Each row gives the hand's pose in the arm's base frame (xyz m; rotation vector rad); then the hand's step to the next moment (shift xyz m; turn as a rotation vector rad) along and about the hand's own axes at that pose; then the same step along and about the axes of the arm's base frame.
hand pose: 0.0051 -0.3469 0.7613 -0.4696 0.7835 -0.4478
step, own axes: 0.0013 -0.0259 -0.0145 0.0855 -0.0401 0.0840
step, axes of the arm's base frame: -0.0154 -0.0250 0.0047 0.1085 -0.0593 0.0263
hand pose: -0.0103 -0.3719 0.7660 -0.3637 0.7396 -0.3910
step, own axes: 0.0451 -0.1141 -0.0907 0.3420 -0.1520 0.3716
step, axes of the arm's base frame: -0.0582 -0.1362 -0.0365 0.4608 -0.2236 0.1257
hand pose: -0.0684 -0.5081 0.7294 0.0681 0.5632 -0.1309
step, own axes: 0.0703 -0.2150 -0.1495 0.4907 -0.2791 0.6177
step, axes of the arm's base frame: -0.0506 -0.2051 -0.1699 0.6971 -0.3895 0.2500
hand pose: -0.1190 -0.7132 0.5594 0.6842 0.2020 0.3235
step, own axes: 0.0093 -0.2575 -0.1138 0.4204 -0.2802 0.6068
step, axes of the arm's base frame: 0.0341 -0.1175 -0.2537 0.6288 -0.4090 0.2464
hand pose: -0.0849 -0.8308 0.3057 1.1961 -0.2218 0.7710
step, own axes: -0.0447 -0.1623 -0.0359 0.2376 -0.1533 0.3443
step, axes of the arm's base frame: 0.0632 -0.0111 -0.1597 0.3525 -0.2316 0.1436
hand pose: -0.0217 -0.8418 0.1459 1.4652 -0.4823 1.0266
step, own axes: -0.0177 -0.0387 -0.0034 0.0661 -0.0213 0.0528
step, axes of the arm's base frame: 0.0205 0.0059 -0.0370 0.0677 -0.0280 0.0473
